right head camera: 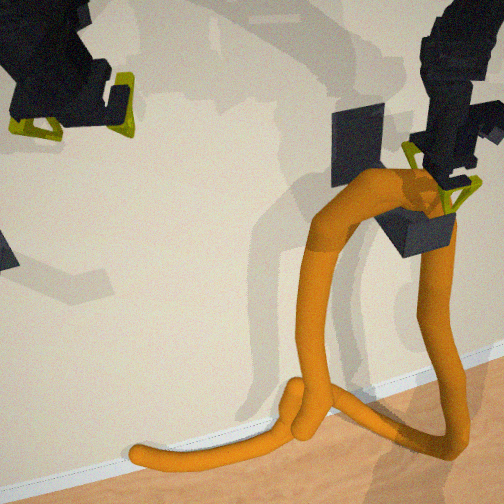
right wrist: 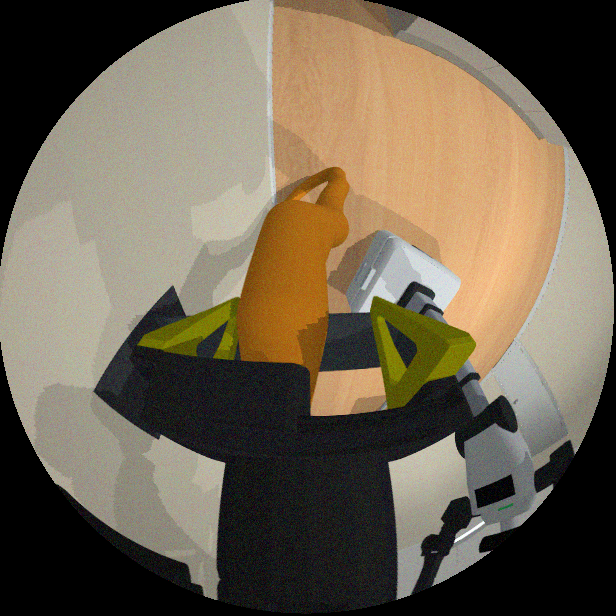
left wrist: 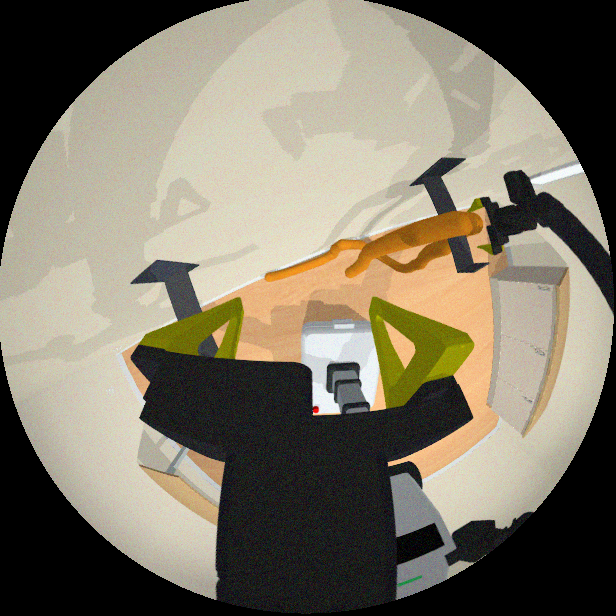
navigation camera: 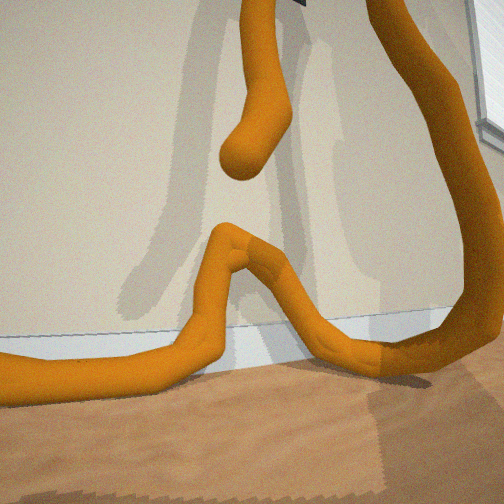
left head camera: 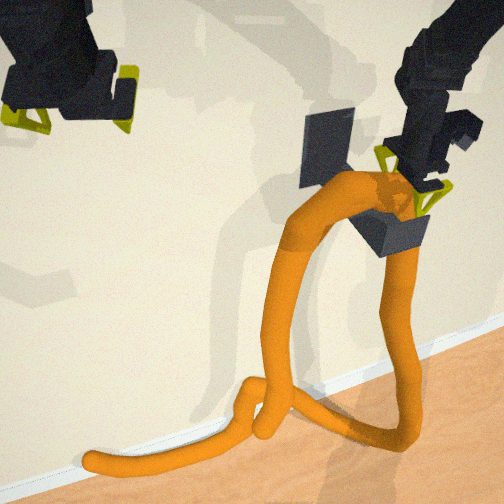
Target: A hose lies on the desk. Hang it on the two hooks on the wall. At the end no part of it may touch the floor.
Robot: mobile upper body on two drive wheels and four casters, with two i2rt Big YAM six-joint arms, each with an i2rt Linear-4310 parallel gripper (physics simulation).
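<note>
The orange hose [left head camera: 350, 200] is draped over the dark hook [left head camera: 392, 232] on the wall, at the right of the left head view. One end hangs free just above the floor [navigation camera: 250, 145]. The other side drops to the wooden floor, loops, and runs left along the baseboard [left head camera: 150, 460]. My right gripper [left head camera: 410, 177] is open, its green fingers on either side of the hose top at the hook without gripping it; the right wrist view [right wrist: 304, 333] shows the hose against one finger. My left gripper [left head camera: 75, 112] is open and empty, high up at the left. The second hook [left wrist: 178, 287] stands near it.
A white baseboard [right head camera: 225, 440] runs along the foot of the cream wall. A pale grey desk [left wrist: 528, 344] stands to the side in the left wrist view. My white base [left wrist: 339, 356] is below. A window frame [navigation camera: 487, 75] is at the right edge of the navigation view.
</note>
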